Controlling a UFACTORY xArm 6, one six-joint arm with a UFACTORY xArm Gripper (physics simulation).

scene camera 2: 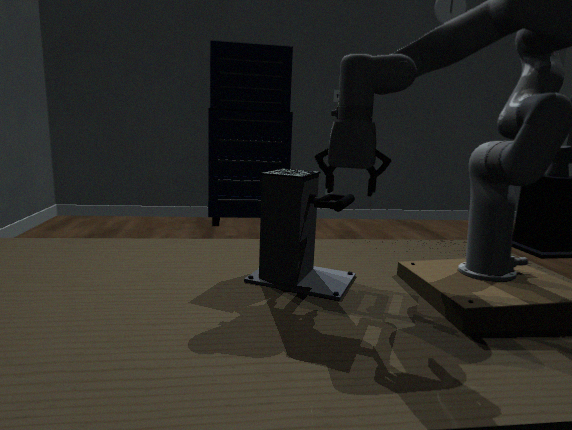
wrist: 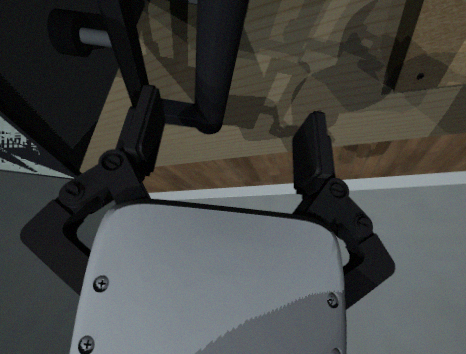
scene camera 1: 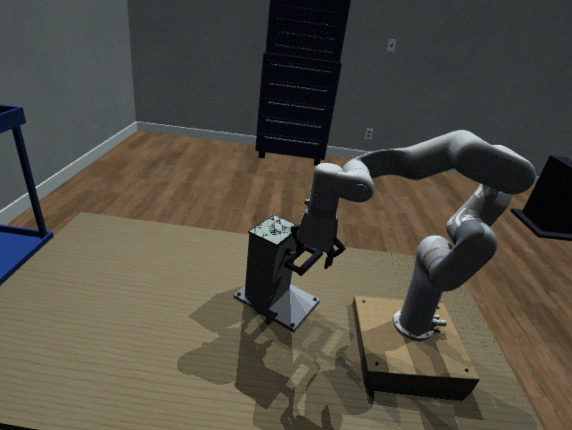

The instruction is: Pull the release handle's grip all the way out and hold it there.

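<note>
The release handle is a black loop with a round outer grip bar [scene camera 1: 311, 262] [scene camera 2: 345, 202] [wrist: 220, 65]. It sticks out sideways, roughly level, from the upper part of a dark upright column [scene camera 1: 260, 265] [scene camera 2: 285, 225]. My gripper [scene camera 1: 314, 256] [scene camera 2: 350, 193] [wrist: 233, 113] is wide open, points down and holds nothing. Its fingertips are close to the handle's height. In the wrist view one finger is on the column side of the grip bar and the other beyond its outer side, with the bar's end showing between them. Whether a finger touches the handle I cannot tell.
The column stands on a grey bolted base plate [scene camera 1: 301, 306] [scene camera 2: 330, 281] on the wooden table [scene camera 1: 125, 300] [scene camera 2: 125, 340]. The arm's wooden mounting block [scene camera 1: 400, 355] [scene camera 2: 440, 285] is to the right. A dark blue cabinet [scene camera 1: 300, 75] [scene camera 2: 250, 115] stands by the back wall.
</note>
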